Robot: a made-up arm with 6 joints. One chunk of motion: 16 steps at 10 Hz.
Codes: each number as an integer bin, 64 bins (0 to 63) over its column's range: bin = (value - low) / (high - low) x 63, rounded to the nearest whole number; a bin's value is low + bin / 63 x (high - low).
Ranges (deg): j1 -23..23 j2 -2..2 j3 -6..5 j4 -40..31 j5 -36..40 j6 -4..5
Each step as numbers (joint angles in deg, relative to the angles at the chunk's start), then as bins.
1 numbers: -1.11 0.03 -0.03 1.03 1.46 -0.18
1 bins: 30 32 34 36 31 27
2 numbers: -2.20 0.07 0.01 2.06 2.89 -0.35
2 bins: 28 33 34 37 32 26
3 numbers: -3.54 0.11 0.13 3.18 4.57 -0.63
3 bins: 27 33 35 38 34 24
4 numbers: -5.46 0.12 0.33 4.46 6.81 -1.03
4 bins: 24 33 36 39 35 21
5 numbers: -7.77 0.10 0.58 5.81 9.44 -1.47
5 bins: 21 33 38 41 38 18
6 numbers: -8.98 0.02 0.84 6.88 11.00 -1.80
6 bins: 19 32 39 42 39 15
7 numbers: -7.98 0.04 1.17 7.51 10.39 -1.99
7 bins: 21 32 41 42 38 14
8 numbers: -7.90 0.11 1.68 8.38 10.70 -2.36
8 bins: 21 33 44 43 39 11
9 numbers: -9.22 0.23 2.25 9.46 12.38 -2.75
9 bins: 19 35 47 44 40 9
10 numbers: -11.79 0.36 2.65 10.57 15.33 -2.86
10 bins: 15 37 50 45 43 8
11 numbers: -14.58 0.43 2.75 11.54 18.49 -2.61
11 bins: 12 38 50 46 45 10
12 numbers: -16.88 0.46 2.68 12.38 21.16 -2.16
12 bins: 8 39 50 46 47 13
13 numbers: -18.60 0.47 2.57 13.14 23.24 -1.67
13 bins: 6 39 49 47 49 16
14 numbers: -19.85 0.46 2.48 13.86 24.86 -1.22
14 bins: 4 39 49 48 50 19
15 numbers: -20.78 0.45 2.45 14.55 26.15 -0.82
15 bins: 3 39 48 48 52 22
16 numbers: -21.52 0.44 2.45 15.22 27.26 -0.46
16 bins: 2 38 48 49 52 25
